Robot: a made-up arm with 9 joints. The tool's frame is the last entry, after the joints.
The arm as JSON. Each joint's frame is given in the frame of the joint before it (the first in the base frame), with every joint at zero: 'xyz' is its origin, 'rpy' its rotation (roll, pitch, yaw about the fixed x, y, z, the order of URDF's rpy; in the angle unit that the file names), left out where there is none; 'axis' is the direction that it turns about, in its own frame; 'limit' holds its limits. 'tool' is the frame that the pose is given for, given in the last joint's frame.
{
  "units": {
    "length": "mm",
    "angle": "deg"
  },
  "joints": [
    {
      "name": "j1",
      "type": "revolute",
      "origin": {
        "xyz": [
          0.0,
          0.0,
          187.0
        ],
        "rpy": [
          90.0,
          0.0,
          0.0
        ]
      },
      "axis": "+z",
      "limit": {
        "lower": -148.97,
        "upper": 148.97
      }
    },
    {
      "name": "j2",
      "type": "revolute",
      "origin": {
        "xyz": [
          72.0,
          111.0,
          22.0
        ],
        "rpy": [
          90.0,
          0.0,
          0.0
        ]
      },
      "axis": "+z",
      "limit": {
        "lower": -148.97,
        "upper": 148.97
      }
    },
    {
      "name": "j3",
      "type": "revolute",
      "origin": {
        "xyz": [
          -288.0,
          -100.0,
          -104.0
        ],
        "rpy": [
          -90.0,
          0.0,
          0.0
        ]
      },
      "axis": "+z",
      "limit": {
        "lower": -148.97,
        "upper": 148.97
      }
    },
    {
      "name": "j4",
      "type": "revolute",
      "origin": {
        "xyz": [
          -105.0,
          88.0,
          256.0
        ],
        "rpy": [
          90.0,
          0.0,
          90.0
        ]
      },
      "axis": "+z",
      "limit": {
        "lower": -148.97,
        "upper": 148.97
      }
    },
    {
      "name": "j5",
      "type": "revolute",
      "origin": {
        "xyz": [
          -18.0,
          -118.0,
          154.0
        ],
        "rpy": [
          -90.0,
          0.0,
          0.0
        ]
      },
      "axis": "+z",
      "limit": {
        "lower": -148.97,
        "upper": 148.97
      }
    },
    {
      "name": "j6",
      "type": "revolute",
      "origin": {
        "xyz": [
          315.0,
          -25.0,
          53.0
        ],
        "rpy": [
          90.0,
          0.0,
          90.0
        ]
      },
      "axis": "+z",
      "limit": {
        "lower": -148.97,
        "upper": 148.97
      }
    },
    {
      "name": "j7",
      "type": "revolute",
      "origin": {
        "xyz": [
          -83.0,
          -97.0,
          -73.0
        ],
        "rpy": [
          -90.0,
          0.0,
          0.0
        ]
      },
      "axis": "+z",
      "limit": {
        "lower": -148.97,
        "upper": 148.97
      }
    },
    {
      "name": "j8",
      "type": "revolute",
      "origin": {
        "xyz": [
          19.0,
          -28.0,
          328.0
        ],
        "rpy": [
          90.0,
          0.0,
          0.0
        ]
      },
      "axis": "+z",
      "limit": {
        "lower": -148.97,
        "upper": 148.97
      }
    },
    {
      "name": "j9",
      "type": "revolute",
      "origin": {
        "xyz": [
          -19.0,
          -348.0,
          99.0
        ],
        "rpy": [
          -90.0,
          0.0,
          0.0
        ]
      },
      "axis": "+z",
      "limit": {
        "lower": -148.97,
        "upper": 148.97
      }
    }
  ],
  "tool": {
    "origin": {
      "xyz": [
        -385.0,
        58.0,
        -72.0
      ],
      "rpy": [
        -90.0,
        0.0,
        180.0
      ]
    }
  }
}
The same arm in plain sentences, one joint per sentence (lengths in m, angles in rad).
The arm has nine revolute joints in a row. What follows holds with every joint at zero, and every direction is one of the base frame's. The first joint is mounted 0.1870 m along +z from the base frame's origin and turns about -y, from -2.6000 to 2.6000 rad. The second joint is mounted 0.0720 m along +x and 0.0220 m along -y and 0.1110 m along +z from the first joint and turns about -z, from -2.6000 to 2.6000 rad. The third joint is mounted 0.2880 m along -x and 0.1000 m along +y and 0.1040 m along +z from the second joint and turns about -y, from -2.6000 to 2.6000 rad. The fourth joint is mounted 0.1050 m along -x and 0.2560 m along -y and 0.0880 m along +z from the third joint and turns about +x, from -2.6000 to 2.6000 rad. The fifth joint is mounted 0.1540 m along +x and 0.1180 m along +y and 0.0180 m along -z from the fourth joint and turns about -y, from -2.6000 to 2.6000 rad. The sixth joint is mounted 0.0250 m along +x and 0.0530 m along -y and 0.3150 m along +z from the fifth joint and turns about +z, from -2.6000 to 2.6000 rad. The seventh joint is mounted 0.0830 m along +x and 0.0970 m along +y and 0.0730 m along -z from the sixth joint and turns about -y, from -2.6000 to 2.6000 rad. The eighth joint is mounted 0.0190 m along -x and 0.3280 m along -y and 0.0280 m along +z from the seventh joint and turns about +z, from -2.6000 to 2.6000 rad. The ninth joint is mounted 0.0190 m along +x and 0.3480 m along +y and 0.0990 m along +z from the eighth joint and turns about -y, from -2.6000 to 2.6000 rad. The tool frame, which is the frame that the pose is given for, is mounted 0.3850 m along +x and 0.0720 m along +y and 0.0580 m along -z from the ninth joint; its axes are parallel to the base frame's.
